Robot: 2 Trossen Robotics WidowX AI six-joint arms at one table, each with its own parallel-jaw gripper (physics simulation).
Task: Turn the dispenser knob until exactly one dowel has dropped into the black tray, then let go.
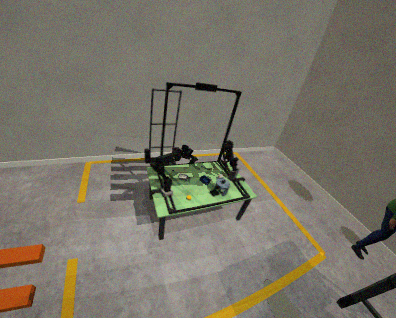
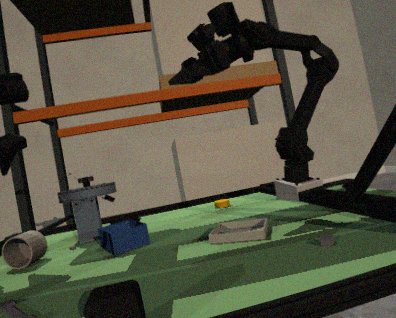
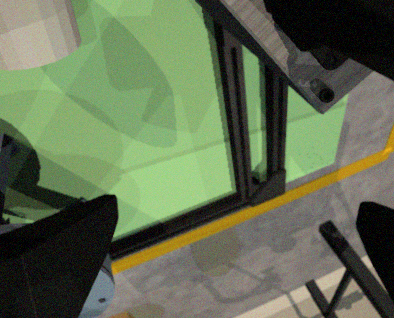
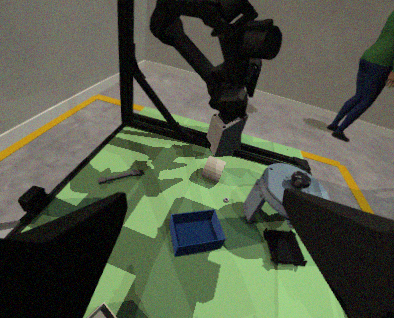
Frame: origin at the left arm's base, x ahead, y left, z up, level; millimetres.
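Seen in the pictures: left gripper, between the fingertips: [image 1: 231, 167] [image 3: 237, 210] [image 4: 246, 107]; right gripper, between the fingertips: [image 2: 174, 80] [image 4: 205, 198]; left arm's base, origin of its link: [image 1: 235, 170] [image 4: 229, 115]; right arm's base, origin of its link: [image 1: 167, 190] [image 2: 297, 179].
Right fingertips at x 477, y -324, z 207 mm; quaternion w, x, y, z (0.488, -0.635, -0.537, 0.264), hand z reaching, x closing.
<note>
Offsets run from my right fingertips to a thing's top centre. "*": to the spot under its first point. Level surfaces: height alone.
The grey-blue dispenser @[142 mm back, 343 mm left, 206 mm down] [image 1: 222, 185] [image 2: 86, 202] [image 4: 273, 186] stands on the green table @[352 mm down] [image 1: 203, 202], with its dark knob @[* 137 mm back, 331 mm left, 178 mm down] [image 4: 300, 179] [image 2: 86, 180] on top. The black tray @[57 mm back, 315 mm left, 329 mm down] [image 4: 284, 247] [image 1: 214, 192] lies right in front of it; I make out no dowel in it. My right gripper [image 1: 193, 158] [image 2: 174, 79] [image 4: 205, 198] is open and empty, high above the table and well away from the dispenser. My left gripper [image 1: 234, 173] [image 3: 237, 210] is open and empty, pointing down near the table's far corner behind the dispenser.
A blue bin @[144 mm back, 111 mm left, 308 mm down] [image 1: 205, 180] [image 2: 124, 236] [image 4: 196, 231] stands beside the dispenser. A flat grey tray @[10 mm ahead, 109 mm right, 336 mm down] [image 1: 183, 176] [image 2: 239, 231], a yellow disc @[217 mm ahead, 161 mm left, 334 mm down] [image 1: 188, 197] [image 2: 222, 203], a beige cylinder @[329 mm back, 231 mm left, 283 mm down] [image 4: 213, 168], a dark flat tool @[366 mm back, 47 mm right, 346 mm down] [image 4: 120, 175] and a small nut @[229 mm back, 239 mm left, 346 mm down] [image 4: 226, 199] lie on the table. A black frame [image 1: 231, 120] spans it.
</note>
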